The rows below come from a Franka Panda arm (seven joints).
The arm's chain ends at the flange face. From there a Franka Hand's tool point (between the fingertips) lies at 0.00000 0.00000 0.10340 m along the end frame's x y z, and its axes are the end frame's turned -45 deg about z.
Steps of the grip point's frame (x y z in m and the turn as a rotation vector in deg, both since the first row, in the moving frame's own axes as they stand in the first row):
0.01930, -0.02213, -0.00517, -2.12, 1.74, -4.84
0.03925, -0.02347, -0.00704, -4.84, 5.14, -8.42
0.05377, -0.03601, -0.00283, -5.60, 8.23, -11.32
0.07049, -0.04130, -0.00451, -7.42, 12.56, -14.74
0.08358, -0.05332, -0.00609, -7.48, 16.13, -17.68
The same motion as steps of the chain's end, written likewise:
-0.00694, -0.02957, -0.00505, -0.27, 2.73, -4.84
-0.00147, -0.04304, -0.00626, 0.21, 7.06, -8.42
-0.00456, -0.05843, -0.00128, 1.86, 9.78, -11.32
-0.00347, -0.06939, -0.00119, 3.63, 14.13, -14.74
-0.00610, -0.08154, -0.00119, 6.12, 16.69, -17.68

